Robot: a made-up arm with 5 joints.
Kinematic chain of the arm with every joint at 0, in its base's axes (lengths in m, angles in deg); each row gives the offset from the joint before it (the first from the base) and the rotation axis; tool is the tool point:
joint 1: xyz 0 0 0.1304 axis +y
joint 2: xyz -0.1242 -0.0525 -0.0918 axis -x
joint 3: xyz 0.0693 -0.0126 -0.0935 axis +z
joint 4: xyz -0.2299 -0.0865 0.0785 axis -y
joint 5: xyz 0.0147 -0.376 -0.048 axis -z
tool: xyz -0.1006 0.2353 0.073
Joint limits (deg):
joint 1: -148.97..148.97
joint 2: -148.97..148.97
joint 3: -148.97..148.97
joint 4: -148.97..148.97
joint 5: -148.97..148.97
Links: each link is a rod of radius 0.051 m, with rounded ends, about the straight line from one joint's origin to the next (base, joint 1, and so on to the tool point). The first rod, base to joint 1, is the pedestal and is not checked.
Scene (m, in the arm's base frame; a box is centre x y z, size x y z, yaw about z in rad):
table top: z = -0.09
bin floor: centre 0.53 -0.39 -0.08 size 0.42 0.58 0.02 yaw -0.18
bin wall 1: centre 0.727 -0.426 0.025 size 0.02 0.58 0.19 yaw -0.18
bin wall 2: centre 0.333 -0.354 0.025 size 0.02 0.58 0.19 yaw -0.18
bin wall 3: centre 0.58 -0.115 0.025 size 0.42 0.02 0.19 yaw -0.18
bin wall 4: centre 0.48 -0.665 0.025 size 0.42 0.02 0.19 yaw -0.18
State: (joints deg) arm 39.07 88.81 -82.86 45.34 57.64
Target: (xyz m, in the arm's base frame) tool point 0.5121 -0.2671 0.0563
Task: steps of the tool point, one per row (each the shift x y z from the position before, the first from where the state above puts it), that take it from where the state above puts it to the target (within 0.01 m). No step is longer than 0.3 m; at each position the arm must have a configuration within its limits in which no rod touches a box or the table.
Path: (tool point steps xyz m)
1: 0.0967 0.0270 0.1933
2: 0.1838 -0.0075 0.1289
3: 0.2267 -0.0442 0.0261
4: 0.2102 -0.0788 -0.0872
5: 0.1355 -0.1062 -0.1784
6: 0.0221 -0.1229 -0.2197

